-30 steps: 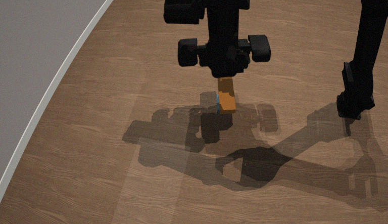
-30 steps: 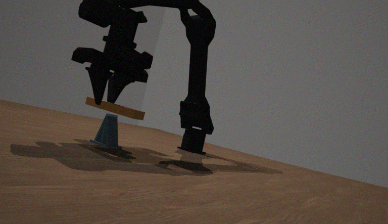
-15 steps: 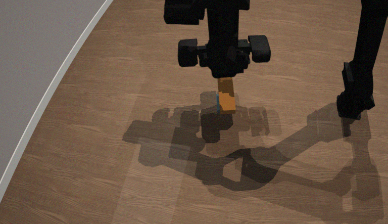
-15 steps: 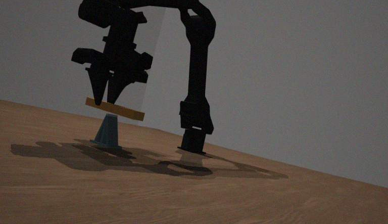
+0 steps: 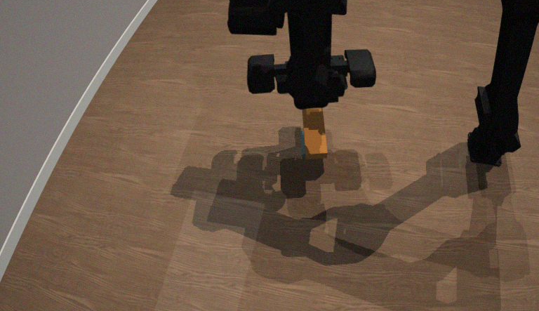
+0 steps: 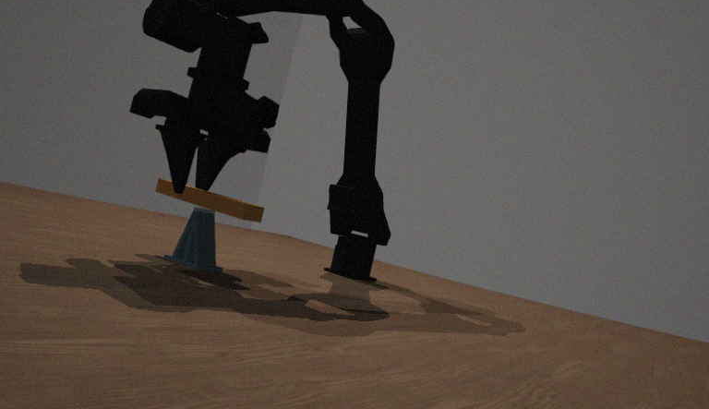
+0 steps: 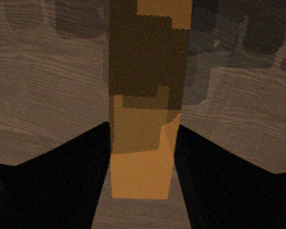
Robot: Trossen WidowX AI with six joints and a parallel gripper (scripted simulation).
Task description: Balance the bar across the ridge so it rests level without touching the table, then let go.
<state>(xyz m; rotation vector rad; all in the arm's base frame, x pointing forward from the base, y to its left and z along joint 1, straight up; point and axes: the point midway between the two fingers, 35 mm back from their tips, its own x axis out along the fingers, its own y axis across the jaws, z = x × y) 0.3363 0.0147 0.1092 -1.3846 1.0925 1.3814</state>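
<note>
Now: the orange bar 3 cm to the left of my gripper tip and 1 cm behind it. Also, from my gripper tip: green object: 51 cm to the right, 40 cm ahead, 6 cm below.
</note>
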